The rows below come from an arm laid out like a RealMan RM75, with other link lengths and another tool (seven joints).
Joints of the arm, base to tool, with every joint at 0 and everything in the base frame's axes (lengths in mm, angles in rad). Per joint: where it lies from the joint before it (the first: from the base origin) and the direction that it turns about. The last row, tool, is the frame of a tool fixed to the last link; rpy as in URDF.
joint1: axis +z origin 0 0 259.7
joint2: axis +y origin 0 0 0
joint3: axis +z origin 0 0 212.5
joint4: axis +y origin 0 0 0
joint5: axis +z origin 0 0 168
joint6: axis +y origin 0 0 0
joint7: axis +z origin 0 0 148.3
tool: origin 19 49 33 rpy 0.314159 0 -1.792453
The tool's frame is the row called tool.
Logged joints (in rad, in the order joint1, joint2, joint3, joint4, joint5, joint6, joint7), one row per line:
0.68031, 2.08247, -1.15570, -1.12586, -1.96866, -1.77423, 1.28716
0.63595, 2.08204, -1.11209, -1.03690, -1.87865, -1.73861, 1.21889
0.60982, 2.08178, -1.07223, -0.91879, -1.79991, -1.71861, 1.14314
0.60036, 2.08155, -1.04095, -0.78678, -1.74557, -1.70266, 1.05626
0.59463, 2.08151, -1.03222, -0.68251, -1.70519, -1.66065, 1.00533
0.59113, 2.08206, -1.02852, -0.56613, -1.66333, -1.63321, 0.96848
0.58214, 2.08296, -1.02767, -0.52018, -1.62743, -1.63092, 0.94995
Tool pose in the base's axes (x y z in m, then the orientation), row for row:
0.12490, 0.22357, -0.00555, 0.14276, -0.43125, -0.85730, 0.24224
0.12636, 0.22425, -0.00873, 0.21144, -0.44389, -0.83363, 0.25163
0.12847, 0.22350, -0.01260, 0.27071, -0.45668, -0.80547, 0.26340
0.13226, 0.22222, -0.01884, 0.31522, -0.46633, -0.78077, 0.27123
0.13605, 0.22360, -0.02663, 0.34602, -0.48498, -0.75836, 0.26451
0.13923, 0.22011, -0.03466, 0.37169, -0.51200, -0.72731, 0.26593
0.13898, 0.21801, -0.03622, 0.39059, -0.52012, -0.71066, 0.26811
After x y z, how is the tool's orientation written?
As a quaternion, w x y z.
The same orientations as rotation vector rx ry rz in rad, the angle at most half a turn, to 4 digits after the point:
-1.2440, -2.4730, 0.6988
-1.2333, -2.3161, 0.6991
-1.2303, -2.1699, 0.7096
-1.2286, -2.0570, 0.7146
-1.2586, -1.9681, 0.6865
-1.3126, -1.8645, 0.6817
-1.3216, -1.8057, 0.6812

